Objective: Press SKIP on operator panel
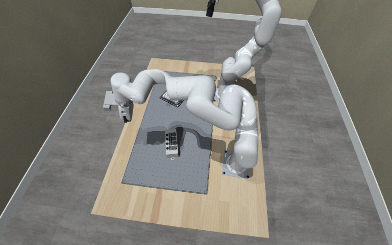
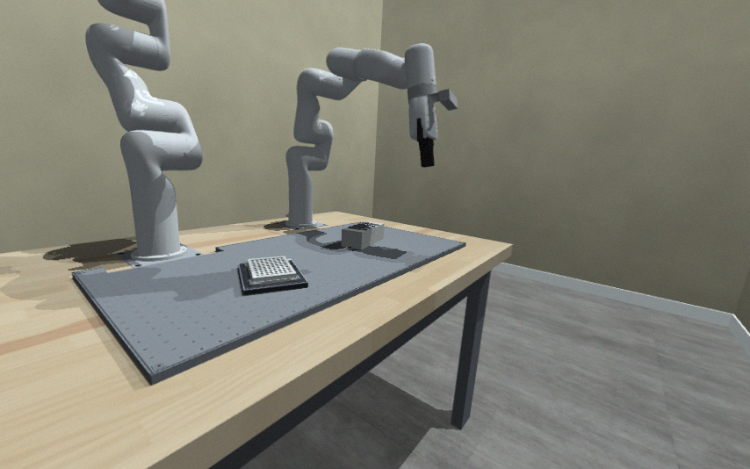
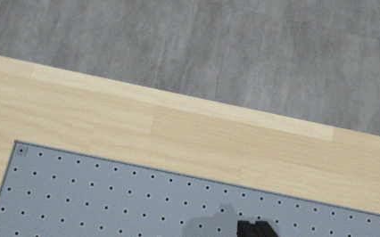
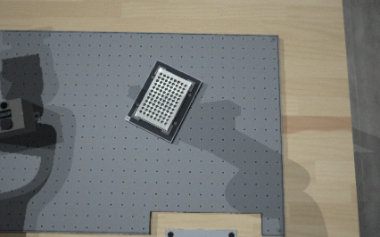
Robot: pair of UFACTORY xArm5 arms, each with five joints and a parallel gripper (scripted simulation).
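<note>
The operator panel is 23 cm below my left hand, 22 cm behind it and 2 cm to the left of it. The rest, counted from my left hand: white plate 37 cm to the right, 25 cm below, 20 cm behind; dark holder 37 cm to the right, 26 cm below, 20 cm behind.
</note>
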